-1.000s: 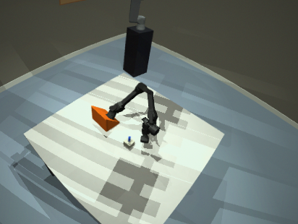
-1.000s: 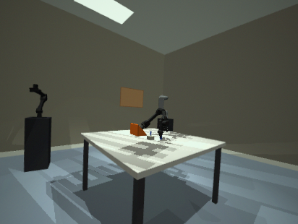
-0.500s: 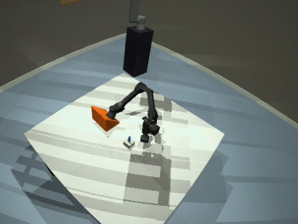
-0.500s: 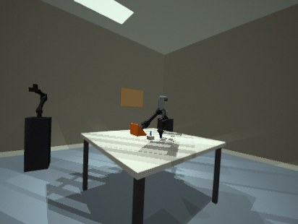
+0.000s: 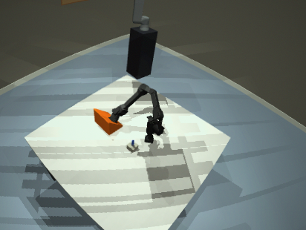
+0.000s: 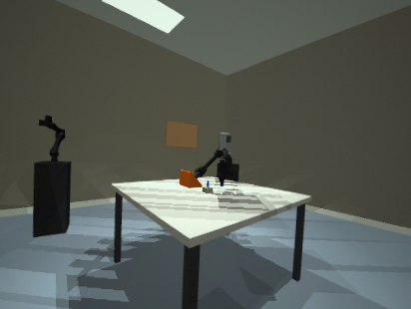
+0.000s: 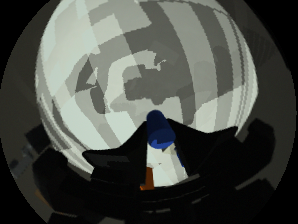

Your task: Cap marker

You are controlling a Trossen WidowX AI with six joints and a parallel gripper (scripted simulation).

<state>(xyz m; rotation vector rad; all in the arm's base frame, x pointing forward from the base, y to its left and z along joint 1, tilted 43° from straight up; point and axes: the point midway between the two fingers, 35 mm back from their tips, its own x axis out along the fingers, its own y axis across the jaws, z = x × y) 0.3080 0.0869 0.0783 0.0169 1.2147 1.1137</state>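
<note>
Right now the holder block is 40 mm behind my gripper tip, 120 mm to the right of it and 50 mm below it. From my gripper tip the other things lie so: blue marker cap (10 mm above).
</note>
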